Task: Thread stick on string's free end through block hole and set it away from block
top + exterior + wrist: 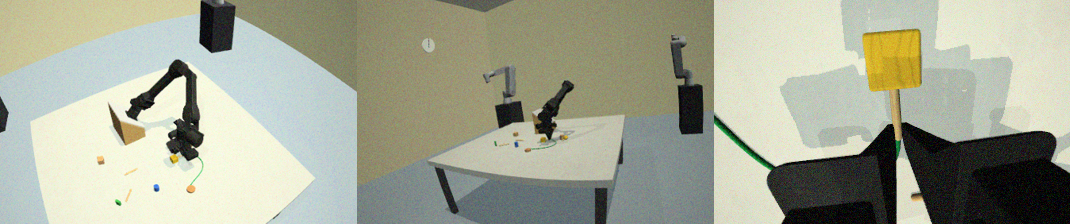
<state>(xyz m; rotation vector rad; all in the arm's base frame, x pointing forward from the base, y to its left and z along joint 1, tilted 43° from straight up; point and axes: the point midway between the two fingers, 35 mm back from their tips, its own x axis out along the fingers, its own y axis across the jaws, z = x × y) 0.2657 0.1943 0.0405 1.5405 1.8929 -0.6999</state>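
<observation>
My gripper tip is 5 cm to the left of the yellow block and 1 cm short of it. Round my gripper tip: thin wooden stick (1 cm to the right); round wooden button (20 cm ahead, 5 cm to the right, 1 cm below); tan cylinder (7 cm to the left, 5 cm behind).
</observation>
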